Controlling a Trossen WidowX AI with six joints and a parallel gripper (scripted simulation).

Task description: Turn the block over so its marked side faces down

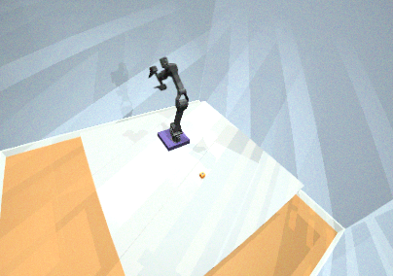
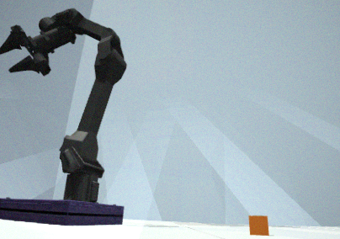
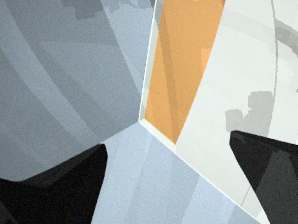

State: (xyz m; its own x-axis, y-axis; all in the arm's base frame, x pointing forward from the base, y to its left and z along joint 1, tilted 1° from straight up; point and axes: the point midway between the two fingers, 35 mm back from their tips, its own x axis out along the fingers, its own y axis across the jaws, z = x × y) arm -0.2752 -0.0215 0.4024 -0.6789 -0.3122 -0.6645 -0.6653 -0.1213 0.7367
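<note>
The block is 670 mm ahead of my gripper tip, 400 mm below it and 30 mm to the right of it.
</note>
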